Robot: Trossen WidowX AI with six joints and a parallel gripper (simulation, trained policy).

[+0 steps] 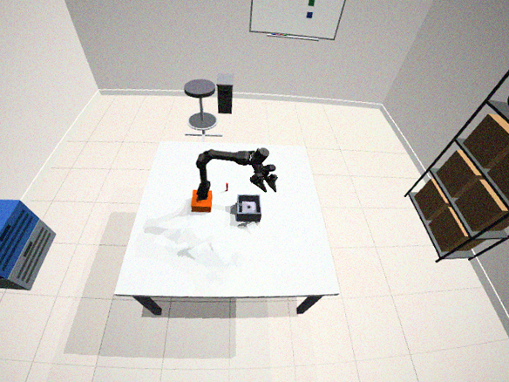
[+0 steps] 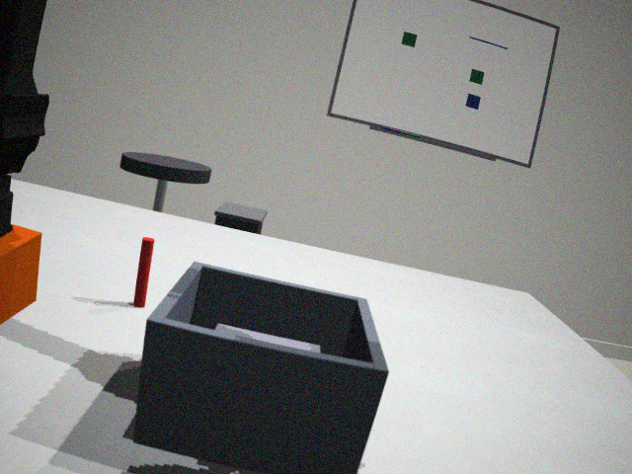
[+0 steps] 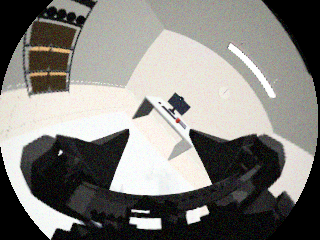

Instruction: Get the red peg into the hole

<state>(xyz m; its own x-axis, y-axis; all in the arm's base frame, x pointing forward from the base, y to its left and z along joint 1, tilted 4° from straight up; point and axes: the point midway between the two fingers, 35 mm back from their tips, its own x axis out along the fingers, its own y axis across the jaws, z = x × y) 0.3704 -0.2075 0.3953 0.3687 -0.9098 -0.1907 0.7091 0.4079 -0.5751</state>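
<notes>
My gripper tip is now 22 cm past the red peg, 37 cm to the right of it and 40 cm above it. From my gripper tip the other things lie so: light plate (8 cm behind, 17 cm to the left, 39 cm below); then grey box (8 cm behind, 17 cm to the left, 41 cm below).
</notes>
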